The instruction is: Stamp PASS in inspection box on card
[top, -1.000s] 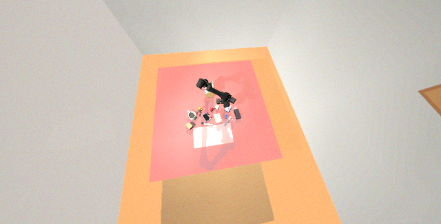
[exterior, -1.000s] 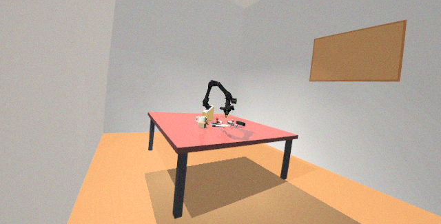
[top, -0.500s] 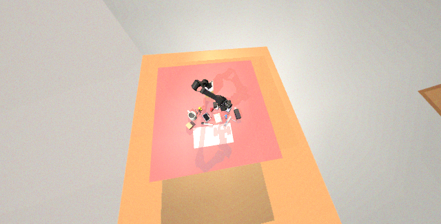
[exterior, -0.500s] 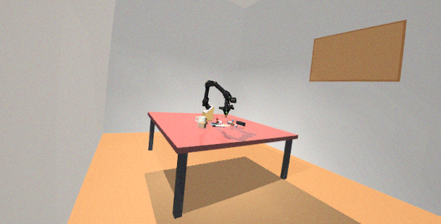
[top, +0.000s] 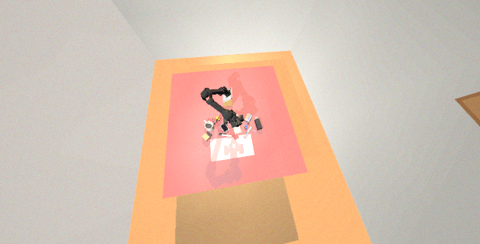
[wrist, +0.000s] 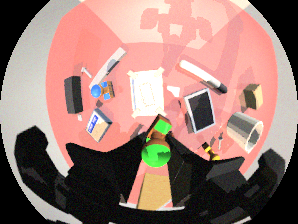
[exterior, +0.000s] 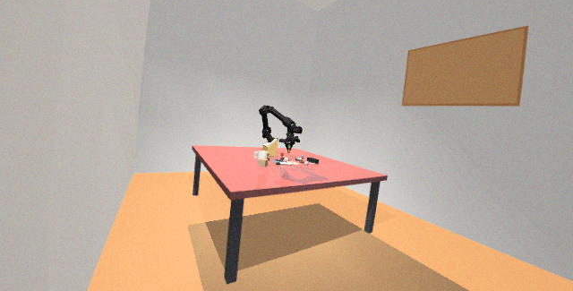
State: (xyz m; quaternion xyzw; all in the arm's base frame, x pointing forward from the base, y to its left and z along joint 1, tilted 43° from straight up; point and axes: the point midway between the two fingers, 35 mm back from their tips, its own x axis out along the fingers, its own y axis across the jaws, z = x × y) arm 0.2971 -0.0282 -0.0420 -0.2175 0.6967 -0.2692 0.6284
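Right now my gripper tip is 10 cm above the card, 4 cm short of it and 3 cm to the right of it. From my gripper tip the other things lie so: green-topped stamp: right at my gripper tip; red-topped stamp: 8 cm below, 6 cm behind, 2 cm to the right; grey block: 9 cm behind, 8 cm below, 4 cm to the left.
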